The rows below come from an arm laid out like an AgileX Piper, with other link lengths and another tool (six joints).
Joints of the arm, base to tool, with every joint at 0 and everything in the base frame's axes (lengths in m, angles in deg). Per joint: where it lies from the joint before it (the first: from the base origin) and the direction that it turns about. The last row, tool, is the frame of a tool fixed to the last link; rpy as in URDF.
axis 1: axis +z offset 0 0 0.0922
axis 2: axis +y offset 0 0 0
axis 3: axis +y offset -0.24 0 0.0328
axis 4: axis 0.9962 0 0.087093 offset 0.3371 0 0.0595
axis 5: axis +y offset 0 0 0
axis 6: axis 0.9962 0 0.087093 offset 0.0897 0 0.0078
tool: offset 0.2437 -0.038 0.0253 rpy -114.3 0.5 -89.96
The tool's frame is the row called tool.
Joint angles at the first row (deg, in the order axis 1, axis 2, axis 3, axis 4, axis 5, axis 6):
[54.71, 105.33, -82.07, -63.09, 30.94, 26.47]
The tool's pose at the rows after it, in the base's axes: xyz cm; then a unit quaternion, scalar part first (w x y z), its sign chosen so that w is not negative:
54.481, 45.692, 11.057, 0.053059, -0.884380, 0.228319, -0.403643
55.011, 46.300, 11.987, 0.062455, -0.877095, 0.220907, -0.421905
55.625, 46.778, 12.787, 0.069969, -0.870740, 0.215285, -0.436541
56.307, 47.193, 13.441, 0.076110, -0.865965, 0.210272, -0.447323
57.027, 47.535, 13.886, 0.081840, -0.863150, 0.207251, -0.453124
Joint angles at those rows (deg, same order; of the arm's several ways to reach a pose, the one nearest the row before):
[54.69, 106.00, -82.10, -69.32, 29.68, 30.72]
[54.56, 106.72, -82.35, -74.76, 28.74, 34.49]
[54.22, 107.60, -83.02, -79.11, 27.98, 37.40]
[53.69, 108.62, -84.06, -82.17, 27.14, 39.21]
[53.01, 109.72, -85.38, -83.93, 26.17, 40.19]

